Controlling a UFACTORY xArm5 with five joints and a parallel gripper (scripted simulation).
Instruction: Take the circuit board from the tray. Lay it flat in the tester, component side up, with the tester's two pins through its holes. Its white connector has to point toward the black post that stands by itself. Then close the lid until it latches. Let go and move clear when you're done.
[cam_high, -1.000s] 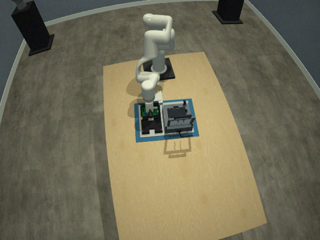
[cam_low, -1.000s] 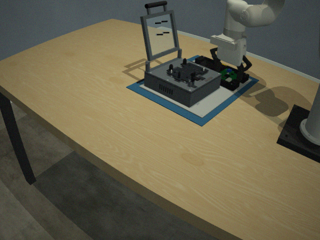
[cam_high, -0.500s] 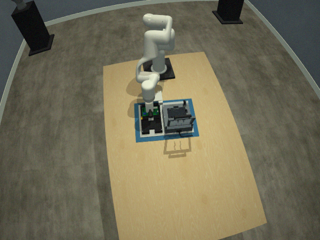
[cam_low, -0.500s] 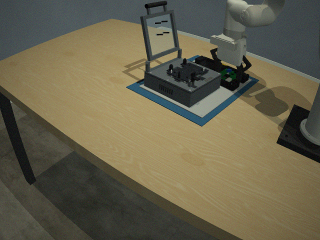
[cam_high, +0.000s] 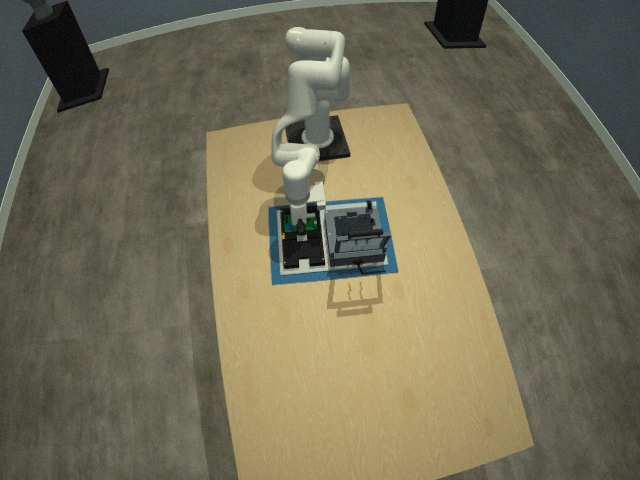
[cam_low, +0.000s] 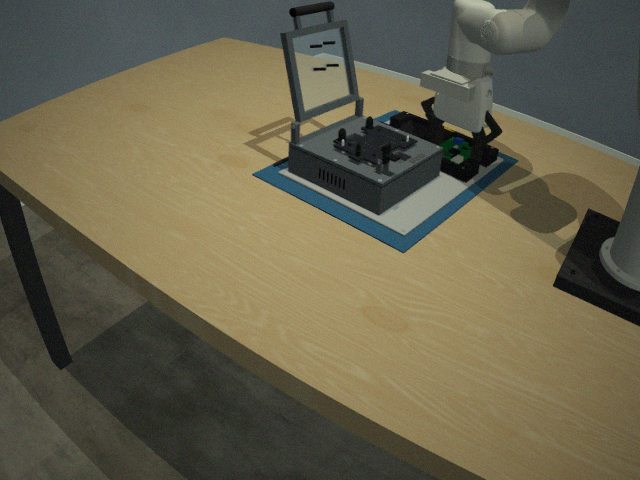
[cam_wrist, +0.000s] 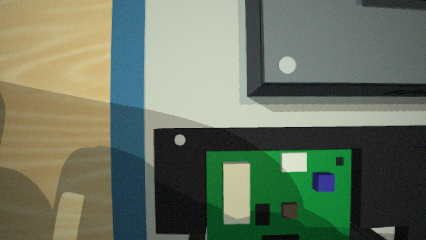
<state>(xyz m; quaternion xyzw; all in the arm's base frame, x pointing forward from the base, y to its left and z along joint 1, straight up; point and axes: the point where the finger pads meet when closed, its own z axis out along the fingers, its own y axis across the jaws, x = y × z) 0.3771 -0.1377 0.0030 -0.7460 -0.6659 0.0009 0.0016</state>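
Now: hand right at the green circuit board. From my hand the other things lie so: black nest: 9 cm ahead, 17 cm to the left, 5 cm above; then clear lid: 20 cm ahead, 15 cm to the left, 16 cm above.
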